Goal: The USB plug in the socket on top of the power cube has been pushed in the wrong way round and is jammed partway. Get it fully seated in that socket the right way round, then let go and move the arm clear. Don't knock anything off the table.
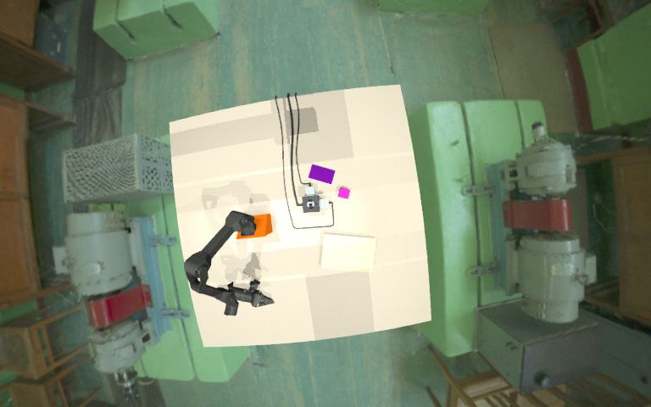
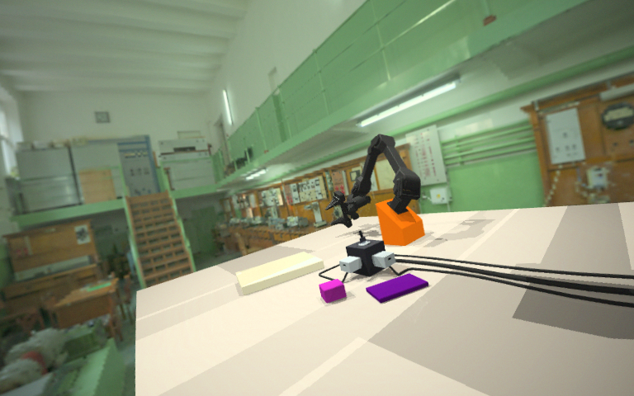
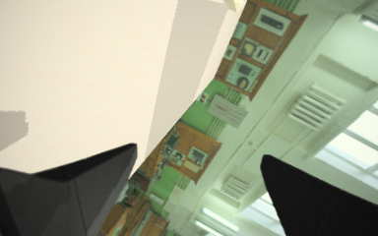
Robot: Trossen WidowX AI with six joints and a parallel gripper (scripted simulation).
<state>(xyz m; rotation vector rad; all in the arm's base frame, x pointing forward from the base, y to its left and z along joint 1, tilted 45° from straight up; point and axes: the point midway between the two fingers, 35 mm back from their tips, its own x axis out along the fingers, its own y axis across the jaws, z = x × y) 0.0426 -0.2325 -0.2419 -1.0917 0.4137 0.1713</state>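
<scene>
The USB plug is 220 mm ahead of my gripper tip, 440 mm to the left of it and 20 mm below it. Round my gripper tip: dark purple flat block 280 mm ahead, 580 mm to the left, 110 mm below; then cream slab 370 mm ahead, 180 mm to the left, 100 mm below; then magenta cube 380 mm ahead, 480 mm to the left, 100 mm below.
</scene>
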